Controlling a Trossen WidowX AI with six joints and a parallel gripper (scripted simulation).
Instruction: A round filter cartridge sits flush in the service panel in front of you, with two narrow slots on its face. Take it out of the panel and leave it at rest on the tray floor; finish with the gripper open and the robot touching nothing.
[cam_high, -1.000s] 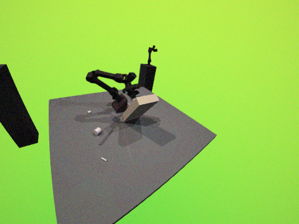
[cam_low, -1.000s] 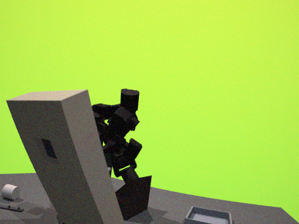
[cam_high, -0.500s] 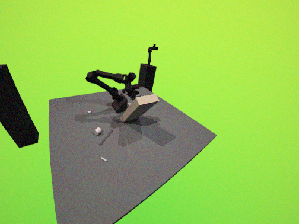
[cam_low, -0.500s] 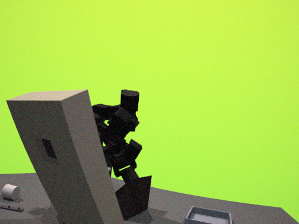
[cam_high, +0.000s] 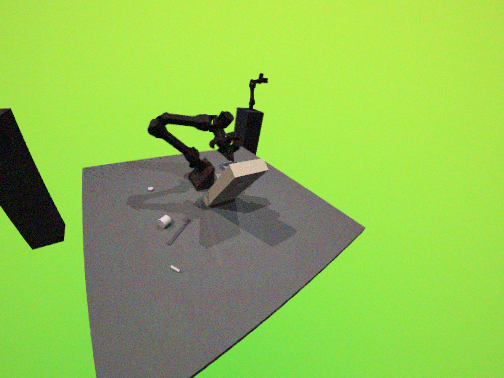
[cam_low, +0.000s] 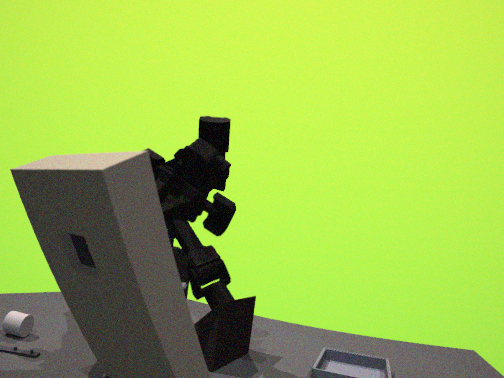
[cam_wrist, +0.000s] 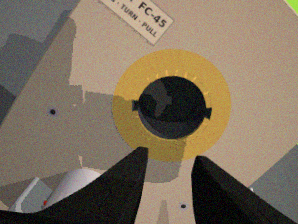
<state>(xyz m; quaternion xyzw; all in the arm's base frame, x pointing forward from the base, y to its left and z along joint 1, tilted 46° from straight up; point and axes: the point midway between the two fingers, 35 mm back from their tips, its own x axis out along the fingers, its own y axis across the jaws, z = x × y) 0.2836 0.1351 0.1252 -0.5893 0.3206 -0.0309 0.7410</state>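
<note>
My gripper tip is 10 cm above the white round filter cartridge and 2 cm past it. The rest, counted from my gripper tip: beige service panel: 11 cm below, 2 cm ahead; then grey tray: 36 cm behind, 28 cm to the left, 27 cm below; then white peg: 36 cm to the right, 28 cm below, 24 cm ahead.
</note>
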